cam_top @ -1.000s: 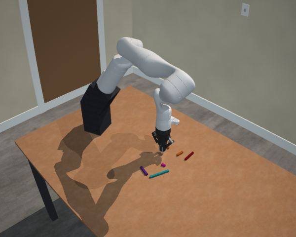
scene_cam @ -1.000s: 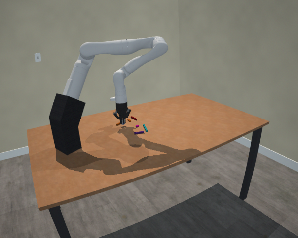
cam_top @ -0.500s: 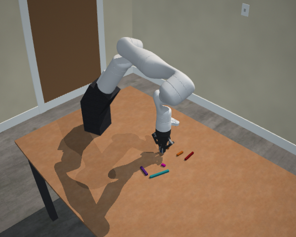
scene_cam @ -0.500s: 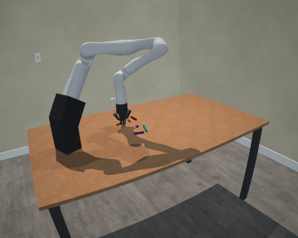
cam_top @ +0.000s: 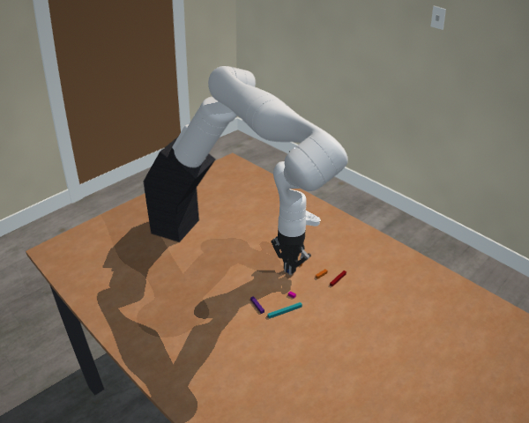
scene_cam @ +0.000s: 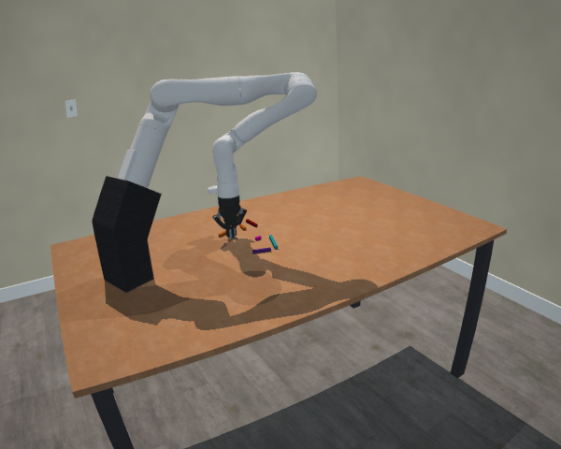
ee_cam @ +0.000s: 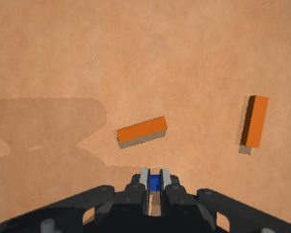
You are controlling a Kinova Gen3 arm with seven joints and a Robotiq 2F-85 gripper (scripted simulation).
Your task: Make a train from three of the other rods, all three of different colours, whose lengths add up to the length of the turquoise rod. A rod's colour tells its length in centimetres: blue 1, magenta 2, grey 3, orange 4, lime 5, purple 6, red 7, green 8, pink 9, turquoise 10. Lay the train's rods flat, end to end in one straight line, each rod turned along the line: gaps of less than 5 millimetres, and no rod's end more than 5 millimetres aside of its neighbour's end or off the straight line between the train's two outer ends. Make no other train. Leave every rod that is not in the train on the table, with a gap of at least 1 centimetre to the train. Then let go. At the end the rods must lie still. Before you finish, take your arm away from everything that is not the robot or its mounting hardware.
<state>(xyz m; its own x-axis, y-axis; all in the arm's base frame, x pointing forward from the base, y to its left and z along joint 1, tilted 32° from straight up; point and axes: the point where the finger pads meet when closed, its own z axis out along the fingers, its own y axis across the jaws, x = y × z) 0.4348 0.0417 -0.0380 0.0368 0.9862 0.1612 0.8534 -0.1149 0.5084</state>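
The blue rod is 10 mm below my hand. Also, from my hand: turquoise rod 140 mm to the right, 80 mm ahead, 20 mm below; then red rod 130 mm ahead, 60 mm to the left, 20 mm below; then magenta rod 70 mm to the right, 60 mm ahead, 20 mm below.
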